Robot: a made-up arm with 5 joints. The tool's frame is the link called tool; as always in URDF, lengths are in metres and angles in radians. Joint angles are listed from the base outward.
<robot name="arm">
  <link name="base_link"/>
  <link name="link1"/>
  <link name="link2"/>
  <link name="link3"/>
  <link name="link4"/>
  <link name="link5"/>
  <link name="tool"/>
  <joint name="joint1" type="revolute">
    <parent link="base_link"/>
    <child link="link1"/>
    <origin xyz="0.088 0 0.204"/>
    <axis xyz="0 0 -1"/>
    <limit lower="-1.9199" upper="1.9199"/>
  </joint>
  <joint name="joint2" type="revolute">
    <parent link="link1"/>
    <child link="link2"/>
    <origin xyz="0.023 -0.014 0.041"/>
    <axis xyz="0 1 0"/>
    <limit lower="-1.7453" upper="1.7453"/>
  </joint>
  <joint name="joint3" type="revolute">
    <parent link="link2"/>
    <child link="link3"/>
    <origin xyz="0.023 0 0.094"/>
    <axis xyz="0 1 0"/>
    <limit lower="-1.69" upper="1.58"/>
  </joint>
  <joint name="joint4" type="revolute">
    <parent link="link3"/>
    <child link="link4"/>
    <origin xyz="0.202 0 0.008"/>
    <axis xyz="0 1 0"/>
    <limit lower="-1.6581" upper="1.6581"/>
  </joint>
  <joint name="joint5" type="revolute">
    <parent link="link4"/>
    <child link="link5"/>
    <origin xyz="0.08 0.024 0"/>
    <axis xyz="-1 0 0"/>
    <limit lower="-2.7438" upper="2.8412"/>
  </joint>
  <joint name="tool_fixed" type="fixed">
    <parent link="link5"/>
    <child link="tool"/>
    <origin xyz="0 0 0" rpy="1.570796 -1.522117 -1.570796"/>
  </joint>
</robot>
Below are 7 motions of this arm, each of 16 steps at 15 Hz.
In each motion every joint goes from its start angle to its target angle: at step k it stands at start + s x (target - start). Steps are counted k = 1, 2, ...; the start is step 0. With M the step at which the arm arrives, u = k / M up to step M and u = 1 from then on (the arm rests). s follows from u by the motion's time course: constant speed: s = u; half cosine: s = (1 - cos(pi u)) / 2; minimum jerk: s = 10 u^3 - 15 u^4 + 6 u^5.
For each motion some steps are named. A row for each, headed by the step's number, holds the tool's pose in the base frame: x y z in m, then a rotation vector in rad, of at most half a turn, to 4 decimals.
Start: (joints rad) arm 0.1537 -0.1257 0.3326 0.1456 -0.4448
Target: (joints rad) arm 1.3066 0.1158 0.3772 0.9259 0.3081
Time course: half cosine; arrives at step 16
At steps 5, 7, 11, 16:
5: 0.3694 -0.1114 0.2497 -0.0419 -1.0014 -0.6750
7: 0.3337 -0.1623 0.2269 -0.1717 -0.7916 -0.7649
11: 0.2305 -0.2285 0.1865 -0.2184 -0.3398 -0.9458
16: 0.1631 -0.2392 0.1681 -0.1122 -0.1127 -1.0451

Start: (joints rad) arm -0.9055 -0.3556 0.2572 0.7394 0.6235
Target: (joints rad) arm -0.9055 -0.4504 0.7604 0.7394 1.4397
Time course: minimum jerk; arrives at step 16
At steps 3, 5, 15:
3: 0.2501 0.2228 0.3158 0.1446 -0.9873 1.4054
5: 0.2483 0.2205 0.3015 0.0874 -0.9488 1.5173
15: 0.2268 0.1931 0.2165 -0.1567 -0.6351 2.2313

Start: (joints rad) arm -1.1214 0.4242 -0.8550 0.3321 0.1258
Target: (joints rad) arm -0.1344 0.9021 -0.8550 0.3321 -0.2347
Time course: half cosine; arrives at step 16
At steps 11, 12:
11: 0.4452 0.1426 0.2927 0.3571 -1.2488 0.1287
12: 0.4563 0.1159 0.2796 0.3180 -1.2210 0.0418

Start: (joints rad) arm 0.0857 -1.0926 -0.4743 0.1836 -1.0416
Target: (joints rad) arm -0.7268 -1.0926 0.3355 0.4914 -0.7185
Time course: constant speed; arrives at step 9
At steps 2, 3, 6, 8, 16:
2: 0.1000 0.0112 0.5813 1.4470 -2.3252 -0.2702
3: 0.1250 0.0171 0.5731 1.4389 -2.1779 -0.2914
6: 0.1842 0.0583 0.5333 1.3699 -1.7455 -0.2322
8: 0.2042 0.0983 0.4957 1.2936 -1.4755 -0.1094
16: 0.2074 0.1195 0.4742 1.2478 -1.3476 -0.0283

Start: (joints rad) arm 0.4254 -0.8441 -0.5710 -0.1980 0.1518
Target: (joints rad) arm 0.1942 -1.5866 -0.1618 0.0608 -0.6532
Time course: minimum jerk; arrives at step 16
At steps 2, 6, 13, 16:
2: 0.0793 0.0149 0.6048 0.7845 2.9977 -0.0111
6: 0.0475 0.0260 0.5938 0.3739 3.0577 -0.0230
13: -0.0273 0.0343 0.5475 -0.6884 2.9590 -0.0724
16: -0.0320 0.0338 0.5434 -0.7622 2.9381 -0.0769

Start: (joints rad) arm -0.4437 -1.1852 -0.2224 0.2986 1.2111
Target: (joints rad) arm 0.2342 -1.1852 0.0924 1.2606 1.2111
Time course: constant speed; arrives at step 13
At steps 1, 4, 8, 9, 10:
1: 0.0997 0.0157 0.5694 -1.0116 -2.4933 0.5425
4: 0.1334 0.0212 0.5514 -1.0712 -2.1423 0.7016
8: 0.1712 0.0122 0.5191 -1.0634 -1.6665 0.7967
9: 0.1785 0.0077 0.5100 -1.0470 -1.5503 0.8025
10: 0.1847 0.0025 0.5006 -1.0254 -1.4360 0.8020

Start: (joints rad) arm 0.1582 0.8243 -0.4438 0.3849 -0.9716
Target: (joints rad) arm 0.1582 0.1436 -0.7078 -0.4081 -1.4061
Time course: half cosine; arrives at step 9
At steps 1, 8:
1: 0.4446 -0.0468 0.1792 0.3847 -0.8223 -1.1141
8: 0.3652 -0.0341 0.5076 1.5663 -2.0961 -0.6334

